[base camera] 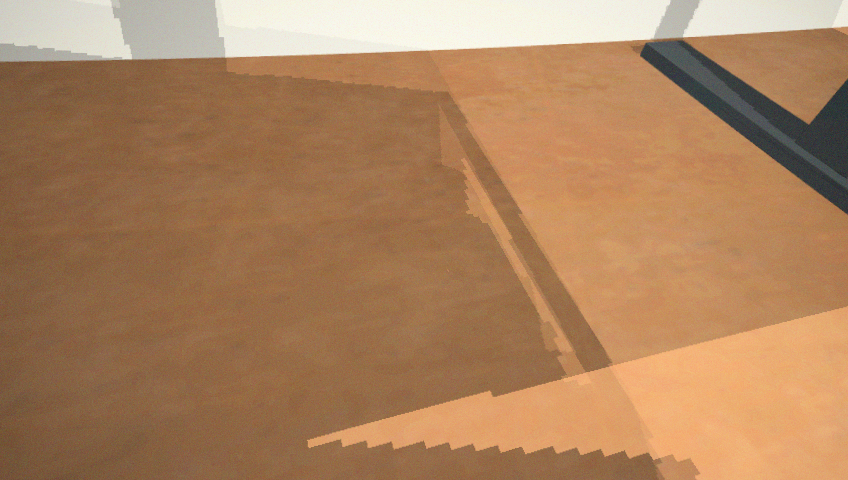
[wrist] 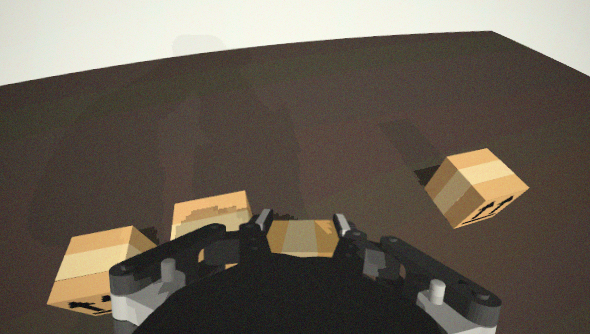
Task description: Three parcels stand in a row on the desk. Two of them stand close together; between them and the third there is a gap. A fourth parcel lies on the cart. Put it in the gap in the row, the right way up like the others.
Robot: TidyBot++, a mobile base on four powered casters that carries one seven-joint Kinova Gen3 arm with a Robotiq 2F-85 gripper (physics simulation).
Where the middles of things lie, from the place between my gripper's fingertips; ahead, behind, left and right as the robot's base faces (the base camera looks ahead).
My gripper is now 30 mm past the small brown parcel (wrist: 304,238).
